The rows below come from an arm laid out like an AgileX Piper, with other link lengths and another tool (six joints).
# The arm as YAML. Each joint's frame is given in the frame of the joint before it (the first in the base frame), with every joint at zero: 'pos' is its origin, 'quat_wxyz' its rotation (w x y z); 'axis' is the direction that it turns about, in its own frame. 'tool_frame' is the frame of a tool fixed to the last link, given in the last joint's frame.
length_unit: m
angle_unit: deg
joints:
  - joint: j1
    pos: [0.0, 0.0, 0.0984]
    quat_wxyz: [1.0, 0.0, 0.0, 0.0]
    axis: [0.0, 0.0, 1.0]
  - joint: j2
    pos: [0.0, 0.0, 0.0]
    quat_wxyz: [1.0, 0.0, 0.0, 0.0]
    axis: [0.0, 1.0, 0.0]
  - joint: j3
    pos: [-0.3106, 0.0, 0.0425]
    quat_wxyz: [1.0, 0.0, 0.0, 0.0]
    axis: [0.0, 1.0, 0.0]
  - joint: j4
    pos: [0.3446, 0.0, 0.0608]
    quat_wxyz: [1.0, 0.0, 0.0, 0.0]
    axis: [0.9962, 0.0, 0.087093]
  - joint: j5
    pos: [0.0, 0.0, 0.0]
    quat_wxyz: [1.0, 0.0, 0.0, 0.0]
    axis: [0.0, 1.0, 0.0]
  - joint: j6
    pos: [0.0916, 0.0, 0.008]
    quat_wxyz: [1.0, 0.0, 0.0, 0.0]
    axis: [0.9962, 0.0, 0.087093]
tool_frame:
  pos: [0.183, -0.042, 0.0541]
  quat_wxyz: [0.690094, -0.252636, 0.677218, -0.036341]
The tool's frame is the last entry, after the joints.
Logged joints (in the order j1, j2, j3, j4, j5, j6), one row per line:
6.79 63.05 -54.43 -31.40 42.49 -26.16
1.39 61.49 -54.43 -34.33 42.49 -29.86
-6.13 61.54 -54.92 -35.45 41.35 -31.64
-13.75 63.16 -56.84 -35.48 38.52 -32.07
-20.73 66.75 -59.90 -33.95 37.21 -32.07
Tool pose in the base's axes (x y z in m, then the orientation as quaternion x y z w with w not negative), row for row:
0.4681 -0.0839 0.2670 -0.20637 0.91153 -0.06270 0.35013
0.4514 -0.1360 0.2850 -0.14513 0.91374 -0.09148 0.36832
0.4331 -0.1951 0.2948 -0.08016 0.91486 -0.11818 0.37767
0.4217 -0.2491 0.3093 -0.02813 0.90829 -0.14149 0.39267
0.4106 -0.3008 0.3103 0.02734 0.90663 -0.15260 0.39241
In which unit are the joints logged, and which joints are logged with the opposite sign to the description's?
The joints are logged in degrees. Opposite sign: j6.
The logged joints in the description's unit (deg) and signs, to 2 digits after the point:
6.79 63.05 -54.43 -31.40 42.49 26.16
1.39 61.49 -54.43 -34.33 42.49 29.86
-6.13 61.54 -54.92 -35.45 41.35 31.64
-13.75 63.16 -56.84 -35.48 38.52 32.07
-20.73 66.75 -59.90 -33.95 37.21 32.07

